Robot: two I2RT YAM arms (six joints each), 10 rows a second.
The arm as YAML. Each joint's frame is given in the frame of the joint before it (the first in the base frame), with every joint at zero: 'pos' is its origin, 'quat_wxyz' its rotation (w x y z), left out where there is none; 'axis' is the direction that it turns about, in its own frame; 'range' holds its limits. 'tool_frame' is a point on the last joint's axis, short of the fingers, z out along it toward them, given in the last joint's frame.
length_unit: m
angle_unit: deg
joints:
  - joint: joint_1
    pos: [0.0, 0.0, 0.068]
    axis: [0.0, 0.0, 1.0]
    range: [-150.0, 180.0]
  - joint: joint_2
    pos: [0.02, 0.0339, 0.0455]
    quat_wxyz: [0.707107, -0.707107, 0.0, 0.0]
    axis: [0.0, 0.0, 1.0]
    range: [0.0, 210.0]
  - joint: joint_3
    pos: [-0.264, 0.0, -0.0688]
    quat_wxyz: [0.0, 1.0, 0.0, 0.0]
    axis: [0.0, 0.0, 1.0]
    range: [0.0, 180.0]
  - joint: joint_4
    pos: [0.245, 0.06, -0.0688]
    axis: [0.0, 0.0, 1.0]
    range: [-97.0, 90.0]
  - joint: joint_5
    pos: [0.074, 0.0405, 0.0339]
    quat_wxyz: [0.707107, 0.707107, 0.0, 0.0]
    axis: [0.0, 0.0, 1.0]
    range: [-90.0, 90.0]
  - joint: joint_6
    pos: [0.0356, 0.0, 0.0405]
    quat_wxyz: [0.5, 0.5, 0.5, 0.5]
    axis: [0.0, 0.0, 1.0]
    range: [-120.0, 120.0]
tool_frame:
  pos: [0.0, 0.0, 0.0]
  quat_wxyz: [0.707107, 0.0, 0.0, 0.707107]
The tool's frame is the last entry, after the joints.
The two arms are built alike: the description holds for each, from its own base.
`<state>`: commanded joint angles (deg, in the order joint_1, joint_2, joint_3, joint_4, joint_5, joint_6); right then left.
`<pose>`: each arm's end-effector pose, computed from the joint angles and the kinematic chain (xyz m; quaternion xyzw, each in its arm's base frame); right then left.
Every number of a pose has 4 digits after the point. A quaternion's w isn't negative.
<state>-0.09 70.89 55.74 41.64 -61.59 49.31 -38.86 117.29 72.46 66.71 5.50 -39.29</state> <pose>0.2672 0.0309 0.3974 -0.2066 0.5926 0.5491 0.5519 0.3550 -0.2904 0.2587 0.0376 0.5596 -0.5425 0.6255</pose>
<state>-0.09 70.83 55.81 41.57 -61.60 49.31 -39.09 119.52 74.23 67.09 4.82 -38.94</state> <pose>0.2669 0.0309 0.3980 -0.2069 0.5923 0.5491 0.5521 0.3604 -0.2966 0.2520 0.0356 0.5601 -0.5391 0.6280</pose>
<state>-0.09 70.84 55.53 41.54 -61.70 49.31 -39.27 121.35 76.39 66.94 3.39 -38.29</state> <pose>0.2671 0.0309 0.3962 -0.2061 0.5939 0.5498 0.5500 0.3662 -0.3021 0.2493 0.0293 0.5589 -0.5319 0.6356</pose>
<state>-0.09 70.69 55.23 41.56 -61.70 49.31 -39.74 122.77 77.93 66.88 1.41 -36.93</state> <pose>0.2665 0.0309 0.3951 -0.2055 0.5946 0.5501 0.5493 0.3689 -0.3079 0.2464 0.0239 0.5584 -0.5197 0.6461</pose>
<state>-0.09 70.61 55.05 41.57 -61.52 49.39 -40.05 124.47 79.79 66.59 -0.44 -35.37</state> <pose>0.2663 0.0309 0.3945 -0.2034 0.5950 0.5502 0.5493 0.3733 -0.3135 0.2424 0.0197 0.5595 -0.5051 0.6568</pose>
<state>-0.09 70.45 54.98 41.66 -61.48 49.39 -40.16 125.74 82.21 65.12 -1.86 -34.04</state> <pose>0.2655 0.0309 0.3949 -0.2040 0.5942 0.5498 0.5505 0.3791 -0.3184 0.2429 0.0166 0.5620 -0.4915 0.6650</pose>
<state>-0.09 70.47 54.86 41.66 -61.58 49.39 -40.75 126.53 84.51 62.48 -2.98 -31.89</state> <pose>0.2656 0.0309 0.3941 -0.2040 0.5949 0.5503 0.5493 0.3815 -0.3263 0.2445 0.0227 0.5700 -0.4744 0.6704</pose>
